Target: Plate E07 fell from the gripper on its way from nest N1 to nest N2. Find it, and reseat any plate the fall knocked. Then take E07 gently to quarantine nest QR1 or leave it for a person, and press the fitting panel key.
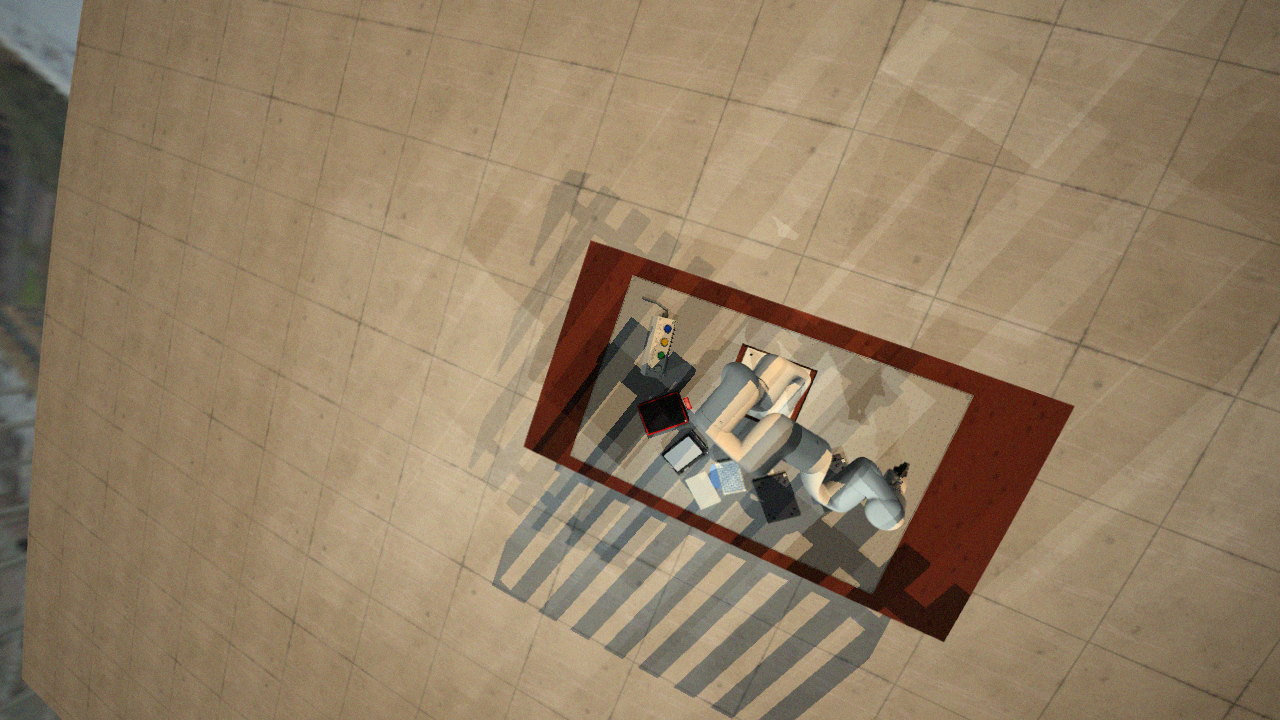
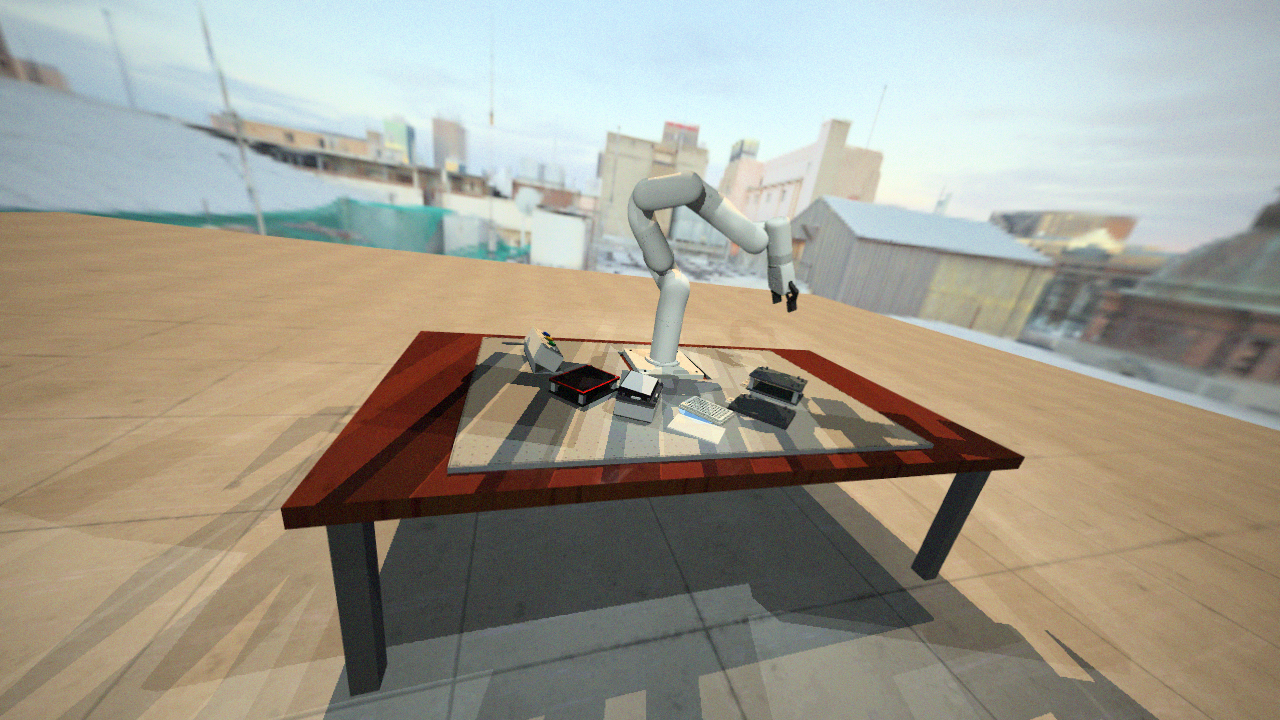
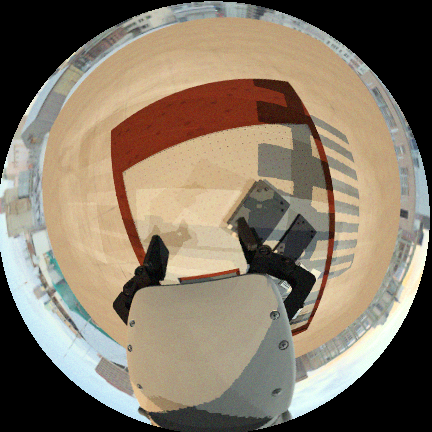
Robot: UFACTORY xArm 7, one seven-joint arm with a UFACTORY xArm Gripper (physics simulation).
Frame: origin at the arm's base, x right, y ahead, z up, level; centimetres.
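Seen in the pictures: gripper, fingertip midpoint: (image 2: 784,306) (image 3: 198,236); arm's base at its link origin: (image 2: 662,360).
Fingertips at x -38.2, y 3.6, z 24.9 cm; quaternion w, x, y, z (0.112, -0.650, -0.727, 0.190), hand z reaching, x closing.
Offsets run from my fingertips to a thing's middle. "spot": to the spot under its first point.
My gripper (image 2: 784,302) (image 3: 198,236) is open and empty, high above the right part of the board. A pale plate with a grid of wells @[spot: dx +30.8, dy +32.1, dz -25.6 cm] (image 1: 731,477) (image 2: 706,409) lies at the front middle; no label is readable, so I cannot tell which plate it is. A black red-rimmed nest @[dx +64.9, dy +25.1, dz -24.1 cm] (image 1: 663,413) (image 2: 583,380) stands at the left. A flat dark nest @[dx +13.7, dy +29.2, dz -25.2 cm] (image 1: 776,497) (image 2: 760,411) (image 3: 298,237) is right of the pale plate. A raised dark unit @[dx +2.3, dy +13.1, dz -23.2 cm] (image 2: 776,385) (image 3: 262,205) stands behind it. The key panel @[dx +79.2, dy +4.5, dz -22.2 cm] (image 1: 660,342) (image 2: 540,349) has blue, yellow and green keys. E07 cannot be identified.
A grey device with a light top @[dx +50.9, dy +32.6, dz -19.7 cm] (image 1: 685,452) (image 2: 639,385) stands between the red-rimmed nest and the pale plate. A white flat piece @[dx +36.6, dy +42.6, dz -26.0 cm] (image 1: 703,489) (image 2: 696,427) lies in front of the plate. The arm's base (image 2: 689,362) is at the back middle.
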